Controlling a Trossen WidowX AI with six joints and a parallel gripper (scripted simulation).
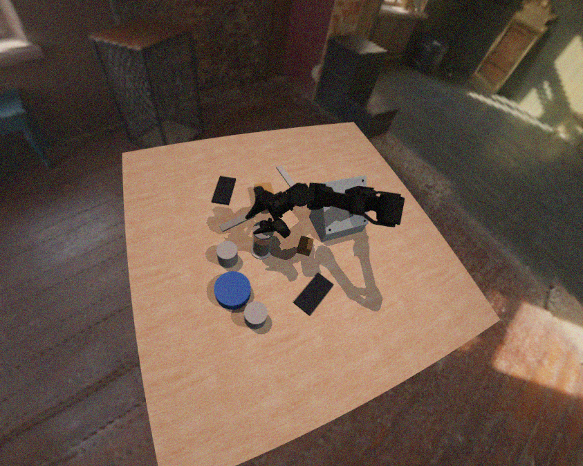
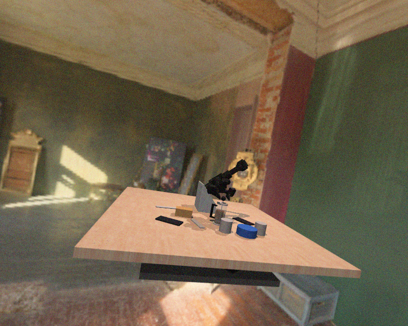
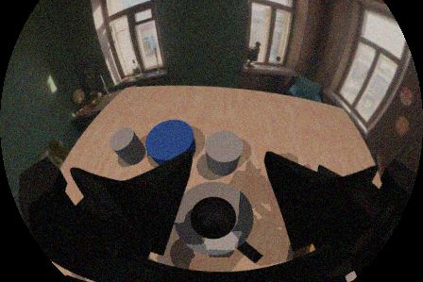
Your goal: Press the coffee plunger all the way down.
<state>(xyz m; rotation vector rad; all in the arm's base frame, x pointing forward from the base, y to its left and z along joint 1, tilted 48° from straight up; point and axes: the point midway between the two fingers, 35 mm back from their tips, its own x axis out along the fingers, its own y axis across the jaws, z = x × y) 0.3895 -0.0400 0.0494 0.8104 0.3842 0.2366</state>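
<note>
Now: the coffee press 90 mm below my gripper tip and 60 mm behind it. Also, from my gripper tip: blue disc 150 mm below, 130 mm to the left, 110 mm ahead; then brown cube 200 mm behind, 150 mm below, 60 mm to the left; then tan block 210 mm to the right, 150 mm below, 150 mm behind.
</note>
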